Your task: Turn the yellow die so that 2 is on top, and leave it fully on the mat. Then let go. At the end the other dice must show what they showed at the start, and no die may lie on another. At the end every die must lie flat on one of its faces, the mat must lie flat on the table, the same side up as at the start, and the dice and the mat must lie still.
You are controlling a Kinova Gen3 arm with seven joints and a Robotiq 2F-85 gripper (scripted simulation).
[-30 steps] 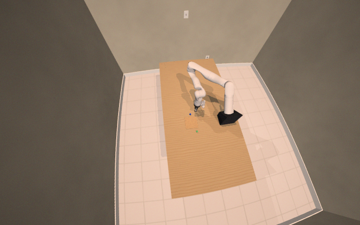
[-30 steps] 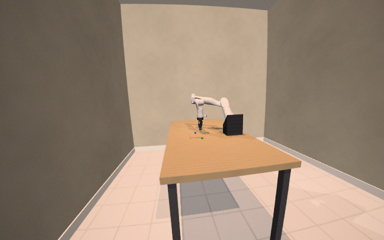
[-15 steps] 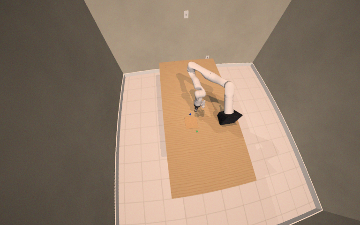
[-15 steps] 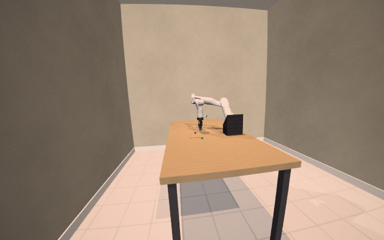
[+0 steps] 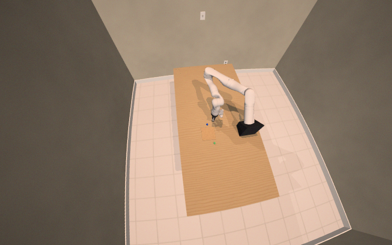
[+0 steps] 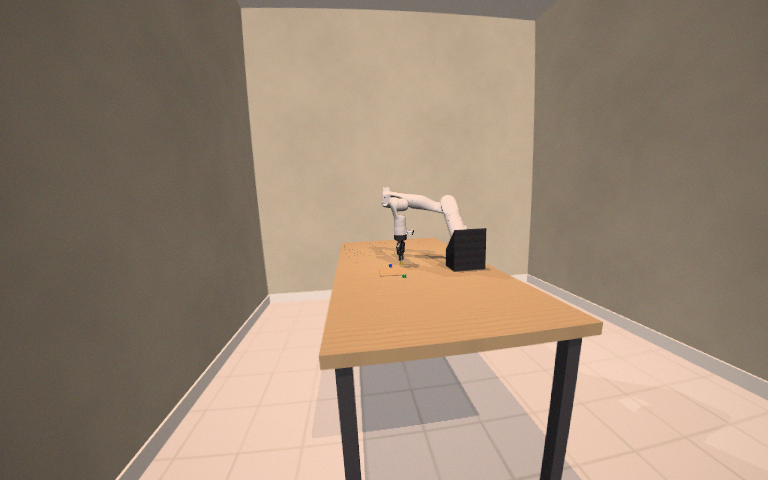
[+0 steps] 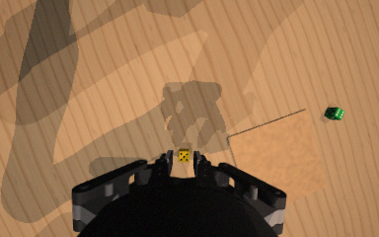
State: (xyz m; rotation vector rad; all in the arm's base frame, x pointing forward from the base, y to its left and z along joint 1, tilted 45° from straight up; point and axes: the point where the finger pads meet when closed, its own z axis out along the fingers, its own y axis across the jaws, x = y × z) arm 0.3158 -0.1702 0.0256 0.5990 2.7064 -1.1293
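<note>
Now: the yellow die 4 cm below my hand. From my hand the other things lie so: green die: 4 cm ahead, 25 cm to the left, 4 cm below; blue die: 7 cm ahead, 4 cm to the left, 4 cm below; tan mat: 8 cm ahead, 14 cm to the left, 4 cm below.
</note>
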